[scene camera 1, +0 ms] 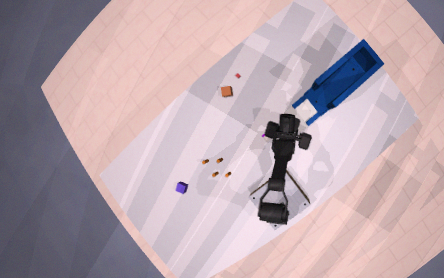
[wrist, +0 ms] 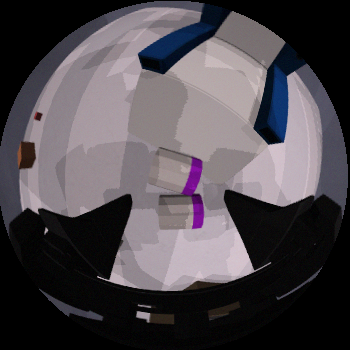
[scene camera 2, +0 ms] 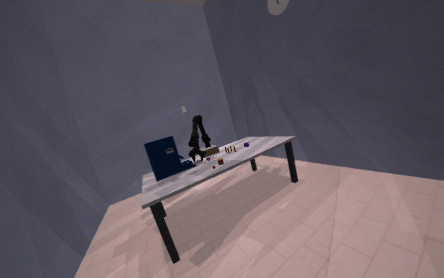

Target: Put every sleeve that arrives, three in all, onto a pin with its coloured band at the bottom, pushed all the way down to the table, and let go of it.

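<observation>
Two pale sleeves, an upper one point(wrist: 170, 169) and a lower one point(wrist: 175, 212), lie on their sides close together in the wrist view, purple bands to the right. They lie near the end of the pale ramp point(wrist: 205, 95) point(scene camera 1: 306, 111). Another sleeve point(scene camera 1: 264, 135) point(scene camera 2: 208, 159) shows as a small purple spot beside the gripper. My gripper point(wrist: 178, 197) point(scene camera 1: 288, 135) point(scene camera 2: 196, 157) is open and empty, its fingertips either side of the lower sleeve in the wrist view; its height above is unclear. Four upright orange-brown pins, one of them here point(scene camera 1: 215, 174) point(scene camera 2: 230, 149), carry no visible sleeve.
A blue chute point(scene camera 1: 340, 85) point(scene camera 2: 162, 159) point(wrist: 180, 46) stands beyond the gripper, its side rails flanking the ramp. An orange block point(scene camera 1: 227, 91) point(scene camera 2: 220, 161) point(wrist: 26, 155) and small red cube point(scene camera 1: 238, 76) point(scene camera 2: 214, 167) point(wrist: 38, 116) lie apart. A violet cube point(scene camera 1: 182, 187) point(scene camera 2: 246, 144) is beyond the pins. Brown panels point(scene camera 1: 298, 187) point(scene camera 2: 212, 151) stand by the arm's base.
</observation>
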